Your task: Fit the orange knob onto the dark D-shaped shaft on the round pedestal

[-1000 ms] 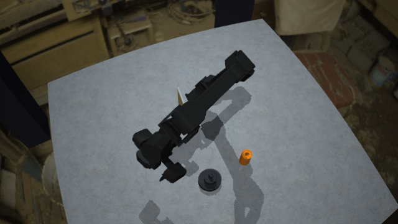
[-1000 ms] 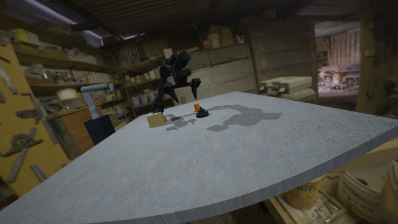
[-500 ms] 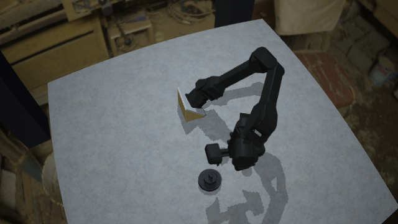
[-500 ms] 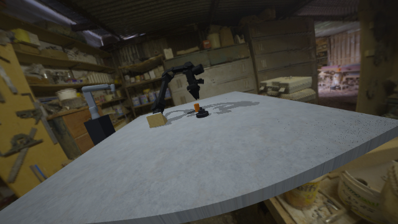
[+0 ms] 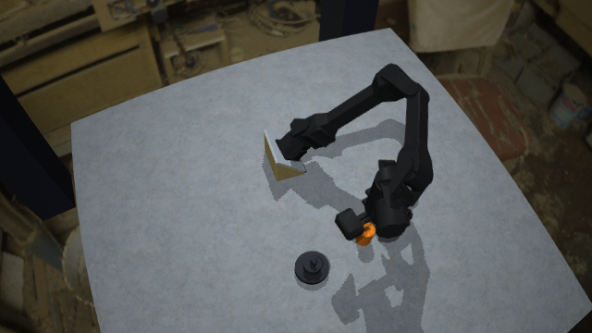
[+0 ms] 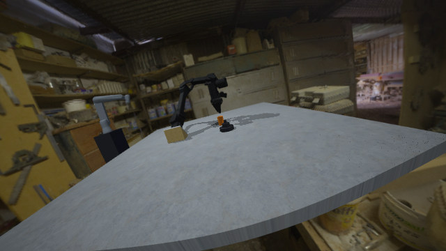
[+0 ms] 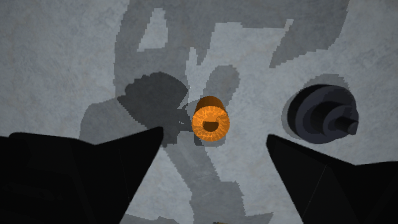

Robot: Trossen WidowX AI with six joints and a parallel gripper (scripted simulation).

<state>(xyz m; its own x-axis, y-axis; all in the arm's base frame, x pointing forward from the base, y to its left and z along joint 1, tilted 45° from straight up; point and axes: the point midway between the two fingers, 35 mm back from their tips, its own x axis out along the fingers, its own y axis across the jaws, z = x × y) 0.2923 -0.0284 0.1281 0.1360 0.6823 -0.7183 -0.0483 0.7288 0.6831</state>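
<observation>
Now: the orange knob 6 cm below my gripper tip. Also, from my gripper tip: dark round pedestal 1 cm ahead, 15 cm to the right, 6 cm below.
</observation>
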